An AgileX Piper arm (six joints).
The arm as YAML. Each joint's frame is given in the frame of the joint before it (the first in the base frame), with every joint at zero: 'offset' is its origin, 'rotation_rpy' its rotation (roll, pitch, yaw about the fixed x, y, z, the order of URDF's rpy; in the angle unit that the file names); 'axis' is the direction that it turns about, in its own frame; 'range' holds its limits. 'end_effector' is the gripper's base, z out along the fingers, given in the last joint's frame.
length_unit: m
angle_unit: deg
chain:
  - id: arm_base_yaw
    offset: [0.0, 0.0, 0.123]
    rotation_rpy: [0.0, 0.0, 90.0]
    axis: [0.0, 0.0, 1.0]
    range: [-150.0, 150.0]
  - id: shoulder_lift
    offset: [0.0, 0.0, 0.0]
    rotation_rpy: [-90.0, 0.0, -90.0]
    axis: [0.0, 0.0, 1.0]
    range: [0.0, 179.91]
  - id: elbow
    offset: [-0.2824, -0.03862, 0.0]
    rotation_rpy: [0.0, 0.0, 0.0]
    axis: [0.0, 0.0, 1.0]
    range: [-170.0, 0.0]
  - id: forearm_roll
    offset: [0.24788, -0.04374, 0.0]
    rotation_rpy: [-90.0, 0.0, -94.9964]
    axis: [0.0, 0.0, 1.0]
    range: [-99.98, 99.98]
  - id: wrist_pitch
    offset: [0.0, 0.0, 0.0]
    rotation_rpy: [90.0, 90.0, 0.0]
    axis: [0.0, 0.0, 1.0]
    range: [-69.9, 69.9]
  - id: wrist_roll
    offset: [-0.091, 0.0, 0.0]
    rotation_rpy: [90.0, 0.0, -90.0]
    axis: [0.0, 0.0, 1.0]
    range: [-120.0, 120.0]
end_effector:
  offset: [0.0, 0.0, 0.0]
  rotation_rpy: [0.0, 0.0, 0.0]
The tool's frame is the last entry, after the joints.
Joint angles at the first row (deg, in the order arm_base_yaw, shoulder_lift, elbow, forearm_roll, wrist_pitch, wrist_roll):
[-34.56 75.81 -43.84 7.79 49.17 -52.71]
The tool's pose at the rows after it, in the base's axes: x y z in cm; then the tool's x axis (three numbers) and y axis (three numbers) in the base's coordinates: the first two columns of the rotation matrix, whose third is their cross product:
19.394, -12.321, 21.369, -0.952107, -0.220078, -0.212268, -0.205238, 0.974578, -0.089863
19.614, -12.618, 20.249, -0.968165, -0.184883, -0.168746, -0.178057, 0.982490, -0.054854
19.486, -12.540, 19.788, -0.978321, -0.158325, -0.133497, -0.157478, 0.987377, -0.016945
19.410, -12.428, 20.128, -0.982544, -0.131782, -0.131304, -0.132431, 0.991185, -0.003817
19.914, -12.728, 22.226, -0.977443, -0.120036, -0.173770, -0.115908, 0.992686, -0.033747
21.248, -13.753, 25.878, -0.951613, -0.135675, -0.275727, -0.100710, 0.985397, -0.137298
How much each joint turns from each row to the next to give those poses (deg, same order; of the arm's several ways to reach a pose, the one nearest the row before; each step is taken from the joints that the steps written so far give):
[0.00 2.74 0.00 -0.56 -0.86 1.45]
[0.00 2.72 0.00 -1.05 0.30 2.43]
[0.00 1.04 0.00 -0.23 1.83 1.59]
[0.00 -0.47 -0.42 0.28 1.38 1.44]
[0.00 -1.71 -3.44 0.13 2.10 1.05]
[0.00 -1.54 -6.60 -0.65 -0.44 0.53]

